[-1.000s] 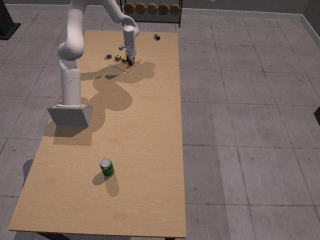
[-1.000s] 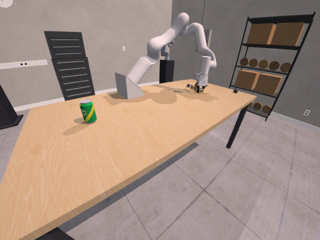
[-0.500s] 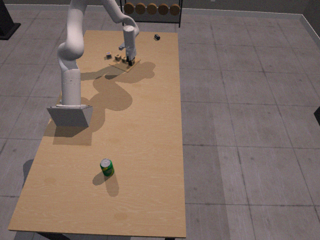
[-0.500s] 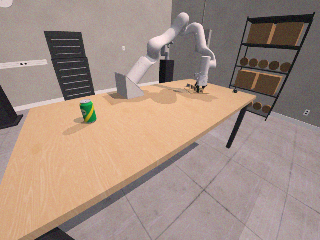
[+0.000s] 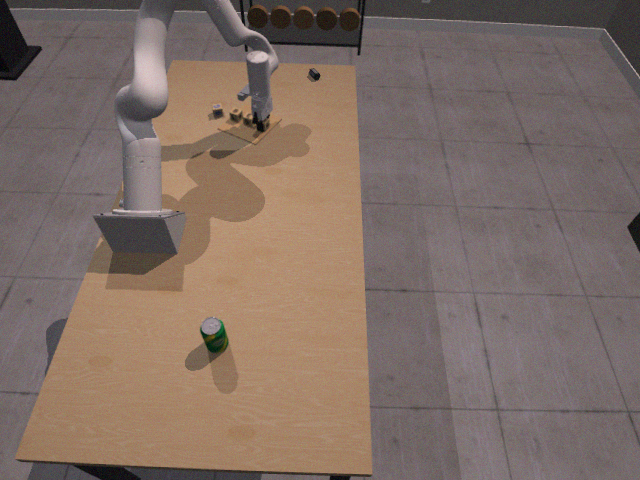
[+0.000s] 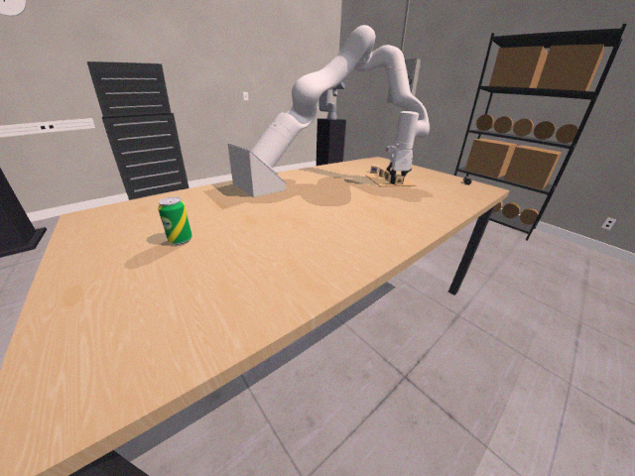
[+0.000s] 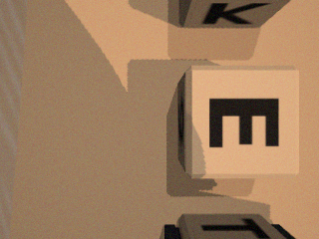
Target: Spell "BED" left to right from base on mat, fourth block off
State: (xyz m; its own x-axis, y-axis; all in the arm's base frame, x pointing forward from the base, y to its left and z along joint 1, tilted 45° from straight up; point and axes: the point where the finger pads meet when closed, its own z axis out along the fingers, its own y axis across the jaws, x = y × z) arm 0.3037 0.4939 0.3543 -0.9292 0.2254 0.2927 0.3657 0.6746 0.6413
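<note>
My hand is right at the wooden letter block. Also, from my hand: green can: 990 mm to the right, 40 mm above, 10 mm ahead; then tan mat: 60 mm behind, 20 mm to the left, 20 mm below; then small dark object: 420 mm to the left, 180 mm ahead, 10 mm below.
</note>
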